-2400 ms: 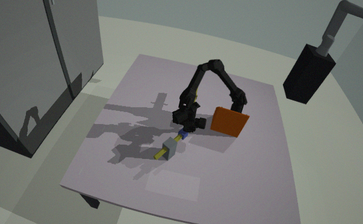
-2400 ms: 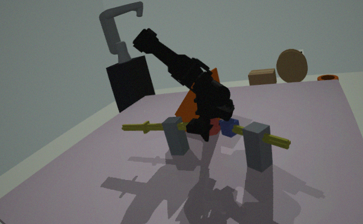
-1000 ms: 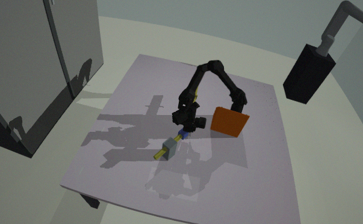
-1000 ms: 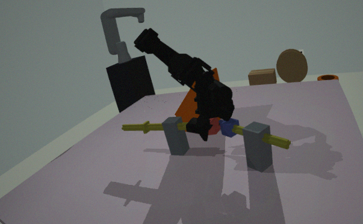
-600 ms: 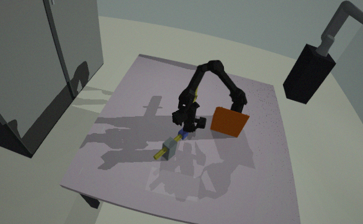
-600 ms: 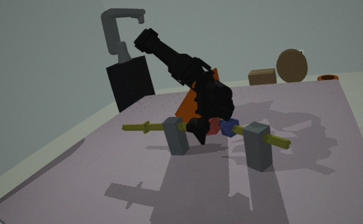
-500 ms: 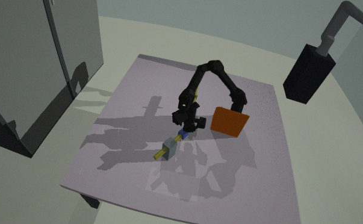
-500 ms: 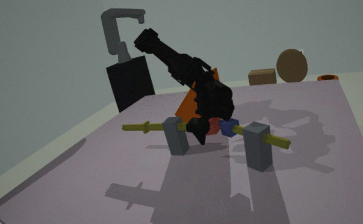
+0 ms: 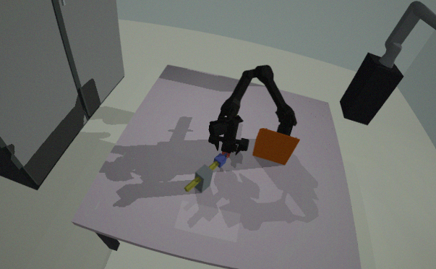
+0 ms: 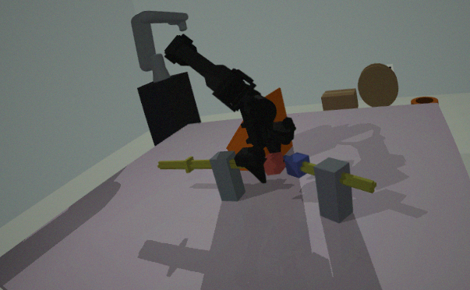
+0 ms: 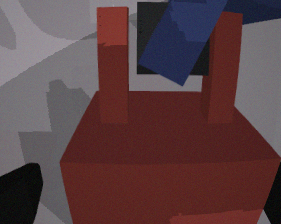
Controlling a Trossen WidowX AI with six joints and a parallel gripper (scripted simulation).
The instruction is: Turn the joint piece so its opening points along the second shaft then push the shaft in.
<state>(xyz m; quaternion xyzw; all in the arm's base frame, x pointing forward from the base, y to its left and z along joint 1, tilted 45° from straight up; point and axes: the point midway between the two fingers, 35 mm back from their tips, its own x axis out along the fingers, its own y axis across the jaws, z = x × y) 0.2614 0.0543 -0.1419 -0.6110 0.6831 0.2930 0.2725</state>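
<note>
My gripper tip is 3 cm below the red joint piece and 2 cm to the right of it.
</note>
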